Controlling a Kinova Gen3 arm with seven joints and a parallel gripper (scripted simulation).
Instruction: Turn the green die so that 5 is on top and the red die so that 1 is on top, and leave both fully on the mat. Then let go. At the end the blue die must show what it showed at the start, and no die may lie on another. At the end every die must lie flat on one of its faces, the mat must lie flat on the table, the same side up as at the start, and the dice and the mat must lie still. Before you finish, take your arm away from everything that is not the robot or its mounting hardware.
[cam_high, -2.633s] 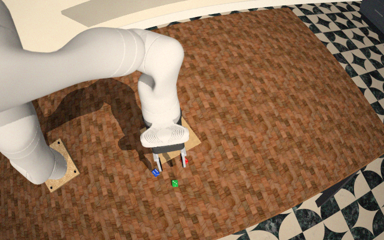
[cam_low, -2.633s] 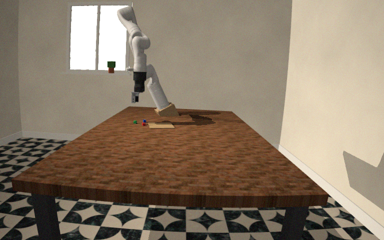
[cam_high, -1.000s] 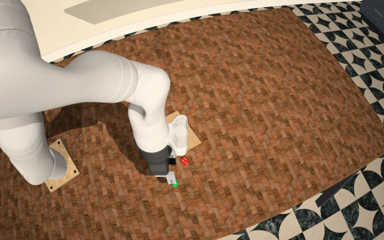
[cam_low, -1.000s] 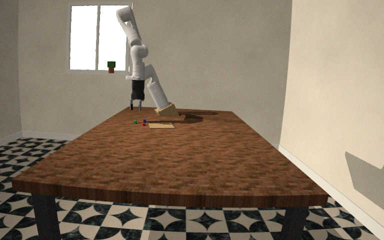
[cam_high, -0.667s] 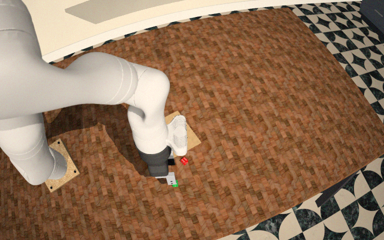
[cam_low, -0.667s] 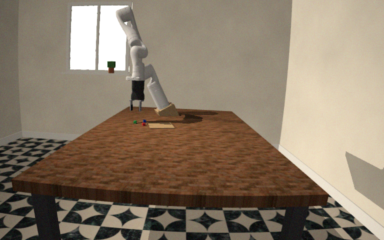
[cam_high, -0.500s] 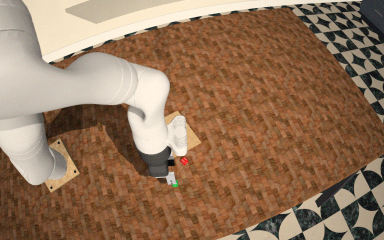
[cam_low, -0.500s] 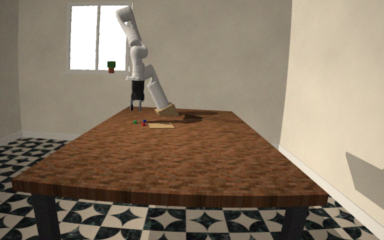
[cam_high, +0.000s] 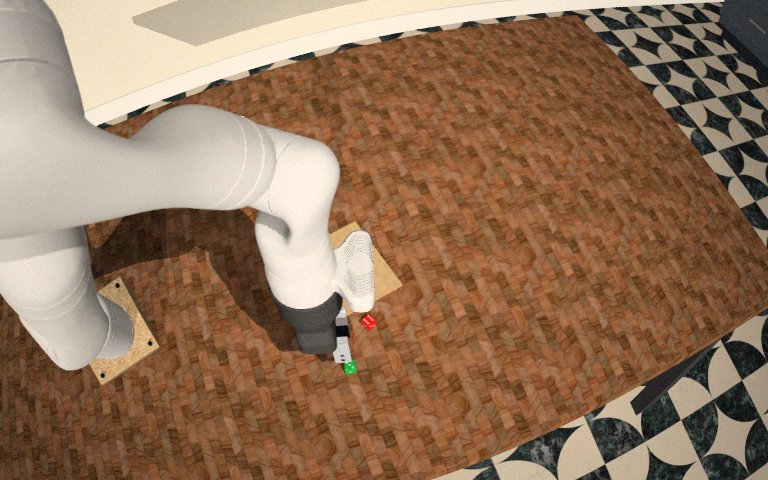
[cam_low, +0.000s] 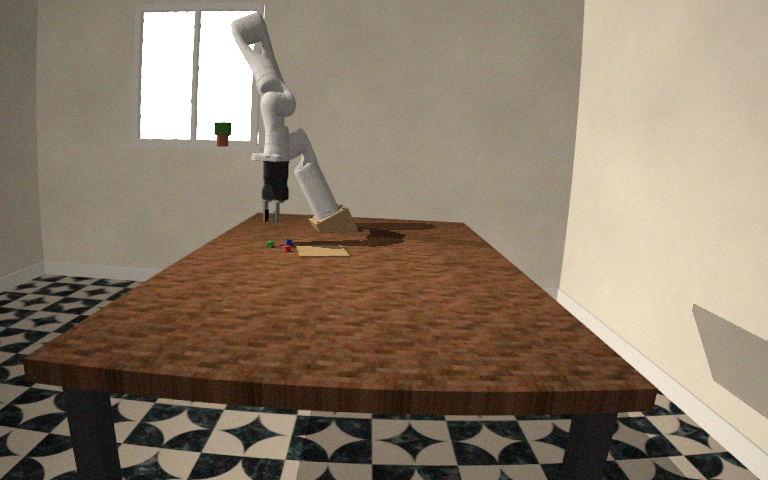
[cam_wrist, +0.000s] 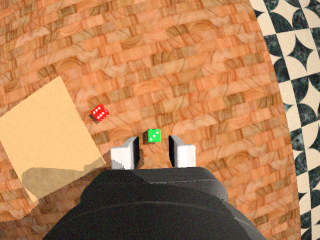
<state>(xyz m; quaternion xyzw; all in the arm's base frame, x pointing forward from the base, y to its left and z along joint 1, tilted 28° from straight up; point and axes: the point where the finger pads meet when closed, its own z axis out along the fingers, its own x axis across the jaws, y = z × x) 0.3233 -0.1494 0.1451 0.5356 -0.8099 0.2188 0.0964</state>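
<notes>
The green die lies 80 mm below my hand. Round my hand: tan mat (60 mm ahead, 150 mm to the left, 90 mm below); then red die (60 mm ahead, 50 mm to the left, 80 mm below); then blue die (30 mm behind, 60 mm to the left, 80 mm below).
</notes>
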